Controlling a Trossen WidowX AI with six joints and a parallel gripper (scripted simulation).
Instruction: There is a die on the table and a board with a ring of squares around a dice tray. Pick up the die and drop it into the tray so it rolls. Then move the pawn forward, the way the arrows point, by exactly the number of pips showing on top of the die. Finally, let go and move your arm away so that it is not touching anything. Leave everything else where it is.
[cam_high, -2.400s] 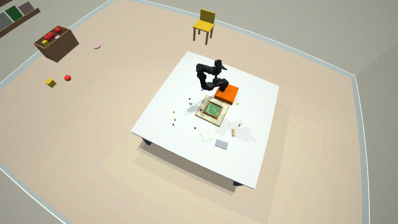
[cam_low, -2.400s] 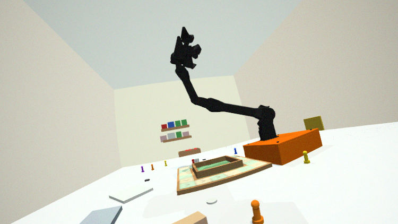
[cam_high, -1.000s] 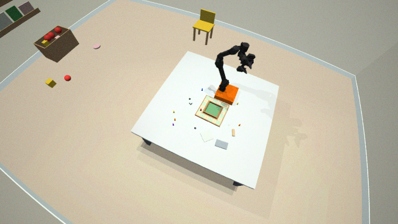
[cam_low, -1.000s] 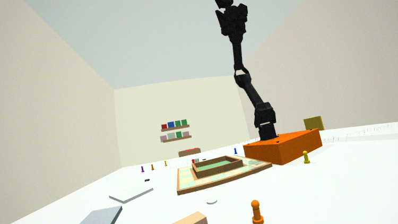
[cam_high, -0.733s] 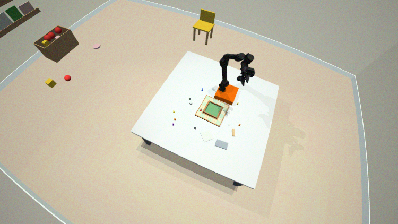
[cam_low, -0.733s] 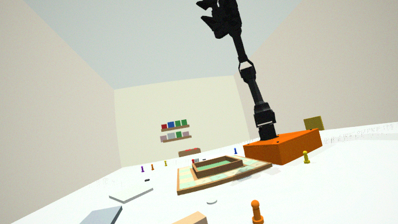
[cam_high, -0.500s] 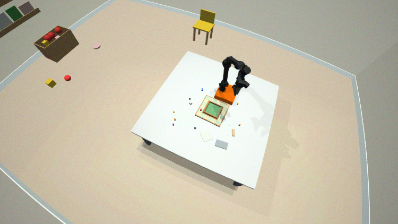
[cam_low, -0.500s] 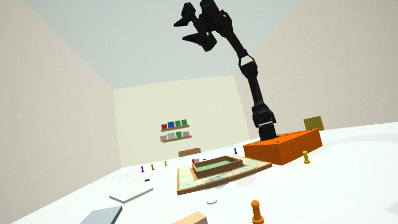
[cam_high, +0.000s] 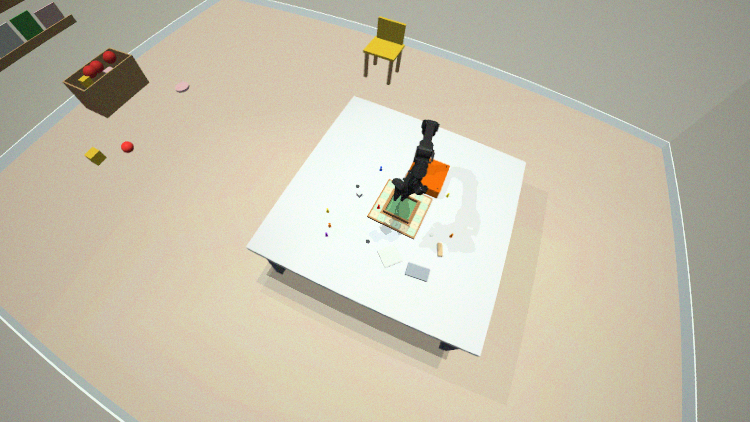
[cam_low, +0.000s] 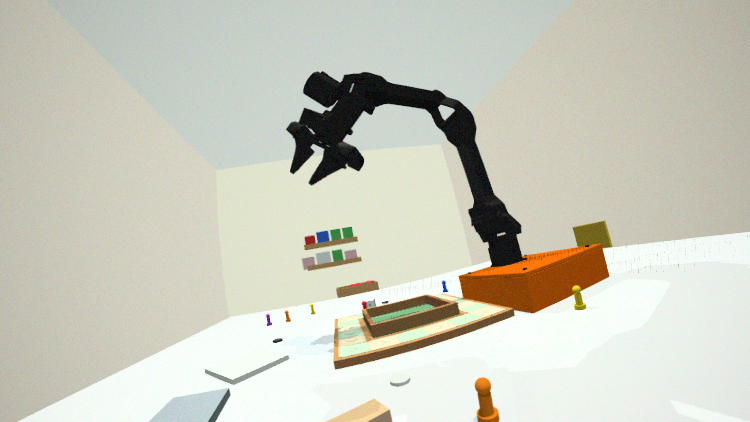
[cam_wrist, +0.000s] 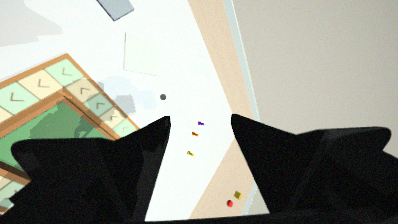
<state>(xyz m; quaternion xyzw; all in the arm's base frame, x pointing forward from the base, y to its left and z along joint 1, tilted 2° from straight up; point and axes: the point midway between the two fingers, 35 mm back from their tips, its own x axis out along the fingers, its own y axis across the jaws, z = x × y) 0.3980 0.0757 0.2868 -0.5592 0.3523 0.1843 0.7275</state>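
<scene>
Now: gripper tip 9 cm past the grey die, 26 cm to the left of it and 31 cm above it. The rest, counted from my gripper tip: white tile: 12 cm ahead, 8 cm to the left, 32 cm below; red pawn: 8 cm behind, 12 cm to the right, 30 cm below; green dice tray: 16 cm behind, 2 cm to the right, 32 cm below.
</scene>
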